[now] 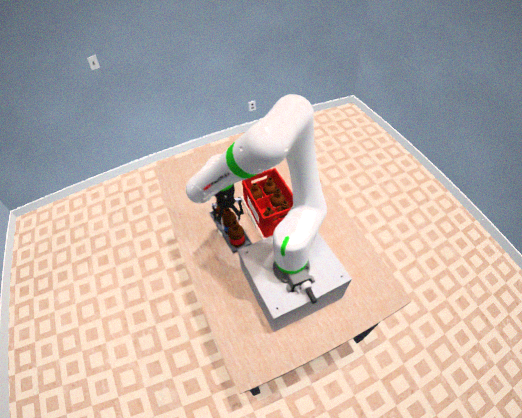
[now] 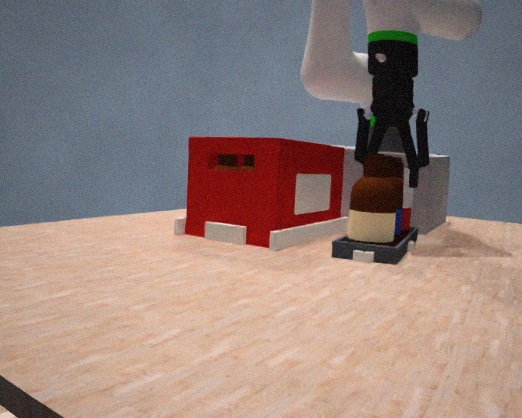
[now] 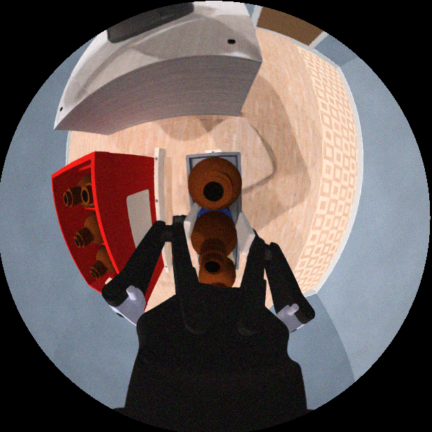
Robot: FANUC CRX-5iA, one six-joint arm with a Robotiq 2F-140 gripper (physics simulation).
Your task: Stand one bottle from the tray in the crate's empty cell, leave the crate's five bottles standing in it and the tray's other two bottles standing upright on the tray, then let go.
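Frame: origin at the arm's base, x ahead, y left, z up, level; millimetres.
Seen in the pictures: gripper, fingertip midpoint: [image 1: 230, 225]; arm's base at its link origin: [image 1: 291, 267] [image 2: 383, 150].
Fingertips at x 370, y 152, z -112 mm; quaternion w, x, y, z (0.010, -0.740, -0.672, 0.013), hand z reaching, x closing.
Observation:
Offsets run from my fingertips to a thing's top centre. "spot": to the spot under its first point. Level surfaces: height alone.
My gripper [image 1: 231, 209] [image 2: 391, 172] [image 3: 217, 216] points down and is shut on the middle, blue-labelled bottle {28 mm ahead, 3 mm right, 88 mm up} [image 1: 229, 218] [image 2: 398, 223] [image 3: 213, 235], which stands upright in the tray's row. The red-labelled bottle {53 mm back, 11 mm right, 88 mm up} [image 1: 236, 237] [image 3: 215, 182] stands at the tray end nearer the robot base. The cream-labelled bottle {115 mm ahead, 14 mm left, 88 mm up} [image 2: 374, 225] [image 3: 217, 274] stands at the other end. The grey tray {spot: 173 mm ahead, 33 mm left, 60 mm down} [image 2: 367, 254] [image 3: 189, 165] is beneath them. The red crate {48 mm ahead, 223 mm right, 103 mm up} [image 1: 270, 227] [image 2: 232, 195] [image 3: 125, 172] stands beside it with five bottles. Its empty cell {spot: 89 mm ahead, 203 mm right, 24 mm down} [image 1: 263, 203] is the middle one on the tray's side.
The grey base block [image 1: 310, 285] [image 2: 434, 192] [image 3: 175, 90] stands close to one end of crate and tray. White strips {spot: 73 mm ahead, 118 mm right, 56 mm down} [image 2: 310, 232] [image 3: 159, 185] edge the crate's foot. All stand on a wooden table {72 mm down} [image 1: 225, 325] [image 2: 225, 310].

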